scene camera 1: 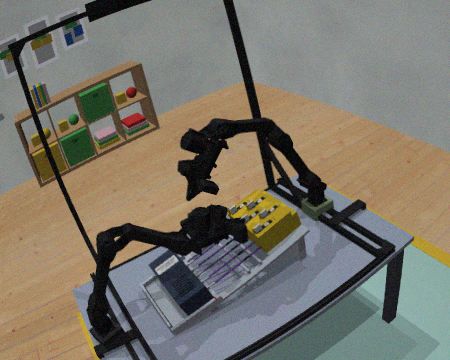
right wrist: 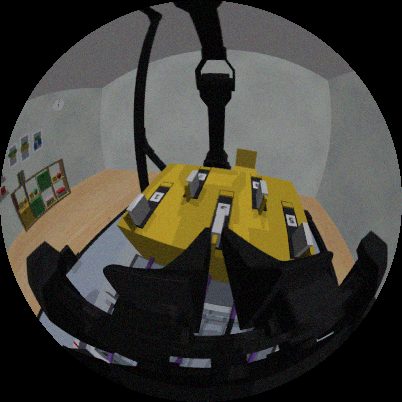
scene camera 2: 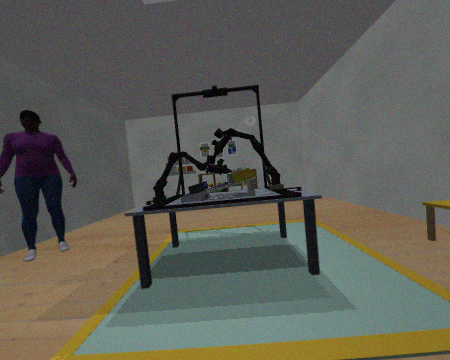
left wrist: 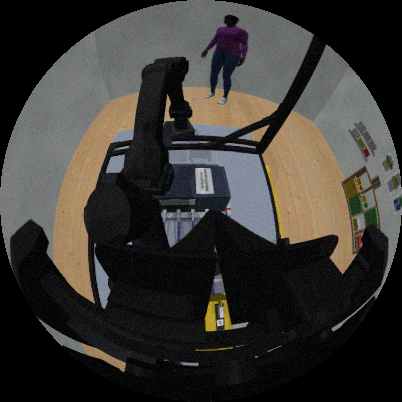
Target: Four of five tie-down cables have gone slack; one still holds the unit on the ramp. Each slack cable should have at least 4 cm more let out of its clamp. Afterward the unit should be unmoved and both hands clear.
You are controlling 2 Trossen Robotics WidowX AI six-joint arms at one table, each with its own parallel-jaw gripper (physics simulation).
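Note:
The dark blue unit [scene camera 1: 182, 284] [left wrist: 220, 186] sits at the low end of the pale ramp [scene camera 1: 155, 306]. Purple cables [scene camera 1: 226, 270] run from its side to the yellow clamp block [scene camera 1: 280, 231] [right wrist: 185, 220] at the high end. Their slack is too small to judge. In the right wrist view the block carries clamps with grey levers, among them lever 1 [right wrist: 138, 210] and lever 5 [right wrist: 301, 241]. My right gripper [right wrist: 215, 231] [scene camera 1: 244, 232] is shut on the middle clamp's lever [right wrist: 219, 222]. My left gripper [left wrist: 212, 215] [scene camera 1: 192, 195] is shut and empty, above the cables and block.
Both arms reach in over the table [scene camera 1: 345, 267] [scene camera 2: 222, 204], the left arm above the right gripper. Black frame posts [scene camera 1: 245, 75] rise at the table's edges. A person [scene camera 2: 35, 155] [left wrist: 229, 47] stands away from the table. A shelf unit [scene camera 1: 149, 100] stands by the wall.

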